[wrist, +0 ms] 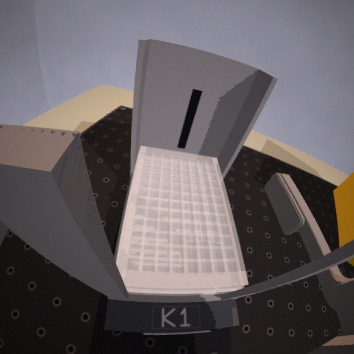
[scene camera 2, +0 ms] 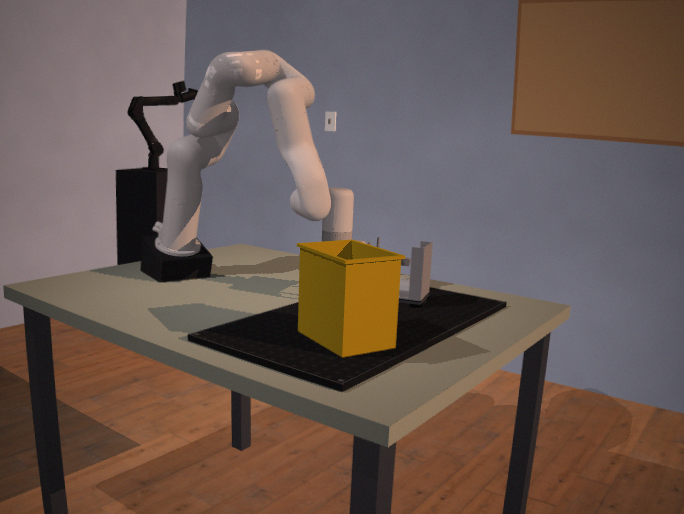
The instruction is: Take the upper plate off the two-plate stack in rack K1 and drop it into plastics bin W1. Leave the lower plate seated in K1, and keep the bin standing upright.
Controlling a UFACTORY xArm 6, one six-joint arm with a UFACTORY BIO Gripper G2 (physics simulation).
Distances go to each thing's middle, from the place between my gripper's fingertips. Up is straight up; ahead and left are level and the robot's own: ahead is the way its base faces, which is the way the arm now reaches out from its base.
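Relative to the yellow plastics bin W1 (scene camera 2: 348, 291), my hand is 1 cm below it, 1 cm short of it and 35 cm to the left of it.
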